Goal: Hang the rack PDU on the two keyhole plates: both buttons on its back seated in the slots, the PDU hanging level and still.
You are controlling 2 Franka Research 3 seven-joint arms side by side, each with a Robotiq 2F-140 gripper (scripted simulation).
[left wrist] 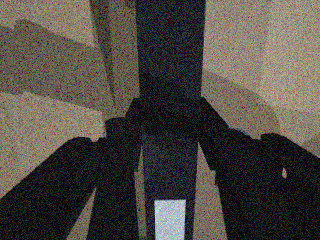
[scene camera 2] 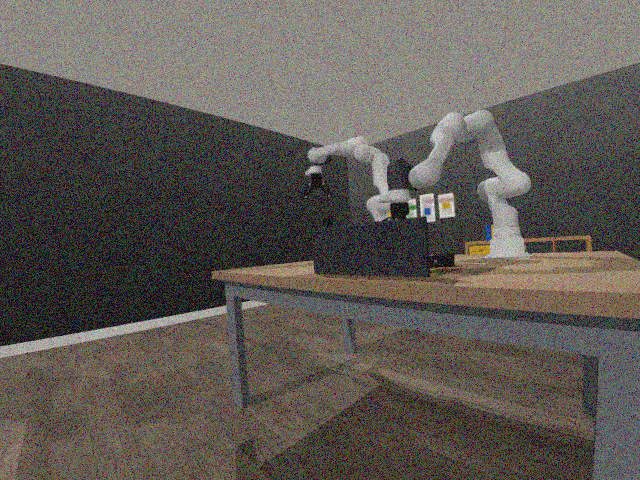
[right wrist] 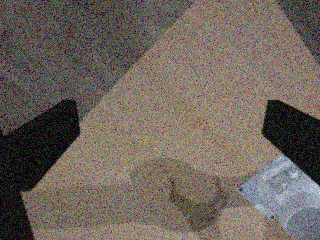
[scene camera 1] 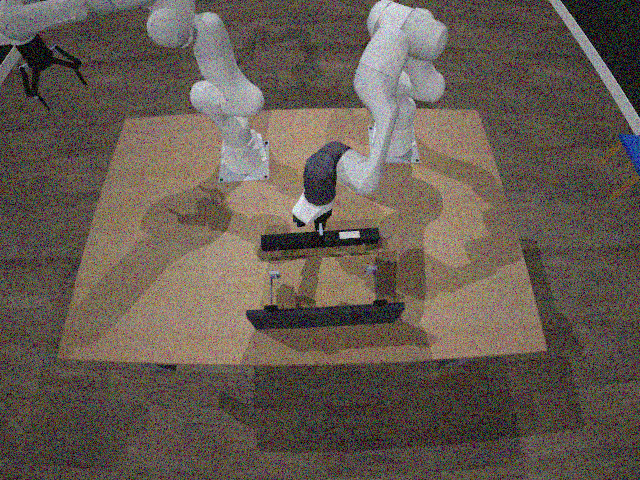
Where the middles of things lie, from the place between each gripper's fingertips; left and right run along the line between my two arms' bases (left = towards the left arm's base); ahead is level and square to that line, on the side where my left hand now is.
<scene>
I see the rack PDU (scene camera 1: 303,240) 1 cm ahead of my left hand, 1 cm to the right of it and 2 cm below it.
I see my right gripper (scene camera 1: 66,95) 490 mm short of the rack PDU, 790 mm to the right of it and 380 mm above it.
</scene>
